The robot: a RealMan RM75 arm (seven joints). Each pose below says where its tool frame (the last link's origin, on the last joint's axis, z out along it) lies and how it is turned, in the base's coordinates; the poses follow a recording.
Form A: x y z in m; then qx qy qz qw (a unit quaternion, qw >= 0).
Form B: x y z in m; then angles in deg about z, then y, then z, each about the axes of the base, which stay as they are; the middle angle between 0 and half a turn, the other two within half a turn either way. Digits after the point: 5 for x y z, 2 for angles.
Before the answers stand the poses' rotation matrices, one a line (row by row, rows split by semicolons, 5 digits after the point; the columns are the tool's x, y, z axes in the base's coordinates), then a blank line. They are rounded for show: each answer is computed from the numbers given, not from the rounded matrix.
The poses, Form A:
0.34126 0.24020 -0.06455 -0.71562 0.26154 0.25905 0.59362
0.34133 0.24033 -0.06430 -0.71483 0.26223 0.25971 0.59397
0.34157 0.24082 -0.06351 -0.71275 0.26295 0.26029 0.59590
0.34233 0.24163 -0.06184 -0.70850 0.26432 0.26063 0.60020
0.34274 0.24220 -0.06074 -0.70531 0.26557 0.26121 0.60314
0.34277 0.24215 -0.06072 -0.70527 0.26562 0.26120 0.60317
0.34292 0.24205 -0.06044 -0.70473 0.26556 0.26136 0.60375
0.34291 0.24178 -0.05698 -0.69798 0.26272 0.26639 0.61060
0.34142 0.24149 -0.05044 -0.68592 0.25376 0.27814 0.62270
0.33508 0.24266 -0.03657 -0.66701 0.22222 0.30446 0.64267
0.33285 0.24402 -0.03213 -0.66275 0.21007 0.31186 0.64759
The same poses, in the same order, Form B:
0.72898 -0.68188 -0.06025; -0.06677 -0.15843 0.98511; -0.68127 -0.71410 -0.16102
0.72757 -0.68342 -0.05978; -0.06638 -0.15687 0.98539; -0.68281 -0.71297 -0.15950
0.72621 -0.68505 -0.05766; -0.06462 -0.15152 0.98634; -0.68443 -0.71257 -0.15431
0.72442 -0.68740 -0.05202; -0.06168 -0.13979 0.98826; -0.68660 -0.71270 -0.14367
0.72248 -0.68971 -0.04812; -0.05953 -0.13139 0.98954; -0.68882 -0.71206 -0.13598
0.72244 -0.68976 -0.04801; -0.05957 -0.13126 0.98956; -0.68886 -0.71204 -0.13592
0.72233 -0.68990 -0.04771; -0.05870 -0.12992 0.98979; -0.68905 -0.71216 -0.13434
0.72003 -0.69207 -0.05104; -0.04143 -0.11629 0.99235; -0.69271 -0.71241 -0.11240
0.71649 -0.69452 -0.06553; -0.00172 -0.09570 0.99541; -0.69760 -0.71308 -0.06976
0.71585 -0.68778 -0.12053; 0.09489 -0.07519 0.99264; -0.69178 -0.72202 0.01144
0.71723 -0.68237 -0.14129; 0.12547 -0.07299 0.98941; -0.68545 -0.72736 0.03326

0.34126 0.24020 -0.06455 -46.35 99.27 93.50
0.34133 0.24033 -0.06430 -46.24 99.18 93.47
0.34157 0.24082 -0.06351 -46.15 98.88 93.35
0.34233 0.24163 -0.06184 -46.07 98.26 93.01
0.34274 0.24220 -0.06074 -45.95 97.82 92.78
0.34277 0.24215 -0.06072 -45.95 97.81 92.78
0.34292 0.24205 -0.06044 -45.94 97.72 92.76
0.34291 0.24178 -0.05698 -45.80 96.45 92.94
0.34142 0.24149 -0.05044 -45.63 94.00 93.77
0.33508 0.24266 -0.03657 -46.23 89.34 96.92
0.33285 0.24402 -0.03213 -46.70 88.09 98.13

